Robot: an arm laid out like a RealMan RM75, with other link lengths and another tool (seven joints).
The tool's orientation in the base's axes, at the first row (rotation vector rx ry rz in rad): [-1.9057 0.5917 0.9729]
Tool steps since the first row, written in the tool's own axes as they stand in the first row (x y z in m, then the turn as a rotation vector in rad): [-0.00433 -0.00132 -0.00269 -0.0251 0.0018 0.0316]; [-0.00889 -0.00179 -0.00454 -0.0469 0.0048 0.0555]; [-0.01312 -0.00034 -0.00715 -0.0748 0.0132 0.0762]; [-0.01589 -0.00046 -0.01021 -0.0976 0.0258 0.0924]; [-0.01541 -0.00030 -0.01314 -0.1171 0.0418 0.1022]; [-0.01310 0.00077 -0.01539 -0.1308 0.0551 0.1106]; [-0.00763 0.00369 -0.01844 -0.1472 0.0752 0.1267]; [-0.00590 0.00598 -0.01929 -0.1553 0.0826 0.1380]
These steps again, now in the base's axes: [-0.00050 -0.00162 0.00499 -0.0282 0.0271 0.0102]; [-0.00208 -0.00292 0.00949 -0.0523 0.0468 0.0194]; [-0.00454 -0.00583 0.01299 -0.0825 0.0613 0.0319]; [-0.00486 -0.00838 0.01622 -0.1110 0.0696 0.0394]; [-0.00355 -0.01102 0.01662 -0.1376 0.0706 0.0445]; [-0.00210 -0.01355 0.01487 -0.1583 0.0717 0.0466]; [0.00016 -0.01774 0.00986 -0.1885 0.0761 0.0452]; [-0.00014 -0.01963 0.00756 -0.2029 0.0825 0.0448]
